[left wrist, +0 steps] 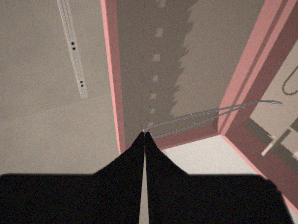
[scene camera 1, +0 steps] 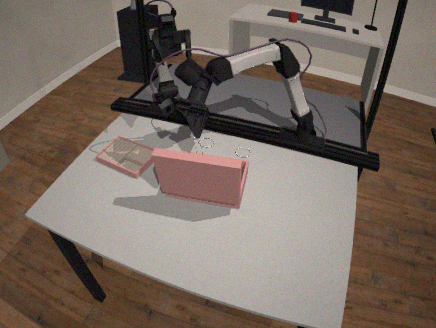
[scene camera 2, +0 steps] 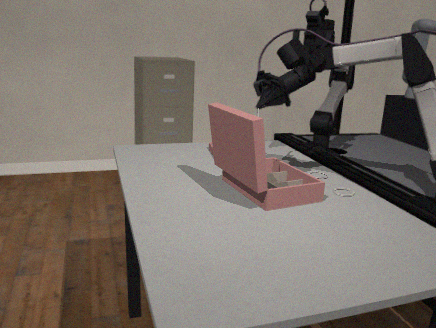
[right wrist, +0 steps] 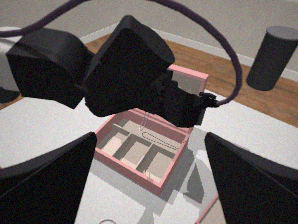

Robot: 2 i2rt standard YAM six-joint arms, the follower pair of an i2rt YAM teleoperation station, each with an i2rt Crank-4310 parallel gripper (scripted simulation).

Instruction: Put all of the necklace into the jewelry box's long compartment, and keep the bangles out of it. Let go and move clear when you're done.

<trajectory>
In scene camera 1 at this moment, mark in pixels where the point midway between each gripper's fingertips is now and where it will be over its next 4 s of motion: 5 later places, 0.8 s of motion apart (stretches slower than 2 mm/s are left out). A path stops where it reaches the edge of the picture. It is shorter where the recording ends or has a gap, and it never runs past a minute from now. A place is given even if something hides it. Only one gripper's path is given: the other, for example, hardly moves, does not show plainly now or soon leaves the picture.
My left gripper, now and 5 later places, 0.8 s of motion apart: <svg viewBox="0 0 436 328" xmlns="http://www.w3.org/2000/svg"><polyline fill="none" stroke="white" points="197,138 197,146 221,174 226,185 229,175 216,154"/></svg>
</trajectory>
